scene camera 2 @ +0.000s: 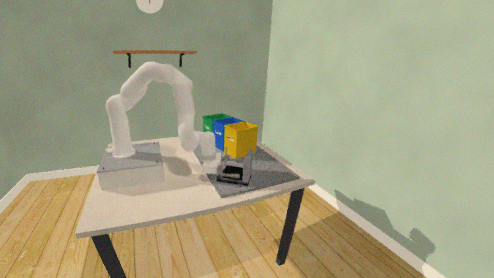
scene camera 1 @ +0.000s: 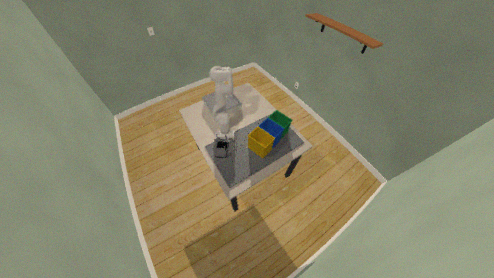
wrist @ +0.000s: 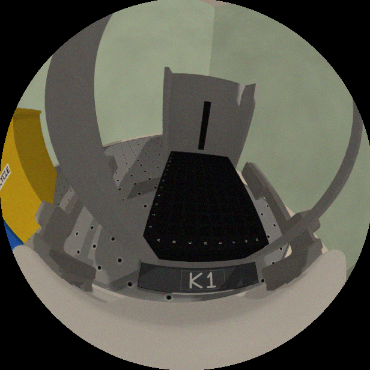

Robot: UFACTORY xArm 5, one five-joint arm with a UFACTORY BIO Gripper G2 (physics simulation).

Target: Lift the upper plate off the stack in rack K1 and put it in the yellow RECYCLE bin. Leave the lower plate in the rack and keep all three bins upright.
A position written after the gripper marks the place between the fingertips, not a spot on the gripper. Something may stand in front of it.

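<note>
Black plate [wrist: 201, 209] visible, as is a yellow recycle bin [scene camera 2: 239, 137]. The gripper [wrist: 180, 162] is visible too.
</note>
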